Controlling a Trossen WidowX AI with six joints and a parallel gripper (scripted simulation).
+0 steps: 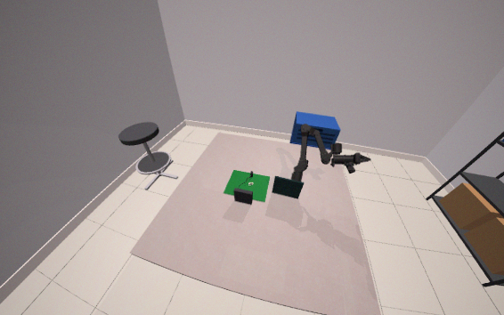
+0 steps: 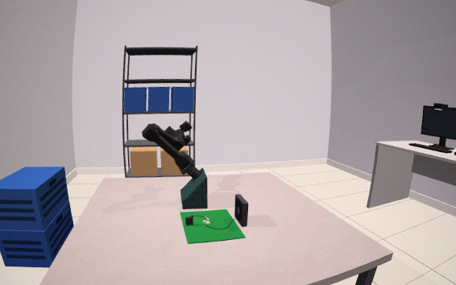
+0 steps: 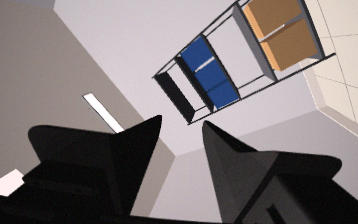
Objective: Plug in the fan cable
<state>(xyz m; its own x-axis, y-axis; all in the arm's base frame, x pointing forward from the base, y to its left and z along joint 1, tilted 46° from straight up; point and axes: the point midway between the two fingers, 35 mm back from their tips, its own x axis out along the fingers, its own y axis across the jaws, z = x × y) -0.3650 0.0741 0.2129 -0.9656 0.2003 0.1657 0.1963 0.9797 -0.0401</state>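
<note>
Now: the dark fan plug 730 mm ahead of my gripper tip, 40 mm to the left of it and 340 mm below it. Also, from my gripper tip: white fan header (700 mm ahead, 120 mm to the left, 360 mm below); then green board (730 mm ahead, 130 mm to the left, 380 mm below); then black fan (700 mm ahead, 280 mm to the left, 300 mm below).
</note>
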